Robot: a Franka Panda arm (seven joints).
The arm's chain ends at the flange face. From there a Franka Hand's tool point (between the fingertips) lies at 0.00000 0.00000 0.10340 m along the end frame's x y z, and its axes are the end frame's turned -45 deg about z.
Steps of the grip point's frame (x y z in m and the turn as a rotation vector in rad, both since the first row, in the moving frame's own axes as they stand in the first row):
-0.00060 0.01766 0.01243 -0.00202 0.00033 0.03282
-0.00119 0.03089 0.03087 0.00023 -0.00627 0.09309
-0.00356 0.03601 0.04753 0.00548 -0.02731 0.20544
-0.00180 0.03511 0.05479 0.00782 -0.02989 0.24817
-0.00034 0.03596 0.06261 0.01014 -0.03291 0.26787
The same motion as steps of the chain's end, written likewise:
0.01189 0.01279 0.01243 -0.00120 0.00166 0.03282
0.02150 0.02227 0.03087 -0.00427 -0.00460 0.09309
0.02549 0.02664 0.04757 -0.01544 -0.02319 0.20544
0.02648 0.02484 0.05484 -0.01561 -0.02666 0.24817
0.02852 0.02444 0.06267 -0.01610 -0.03044 0.26787

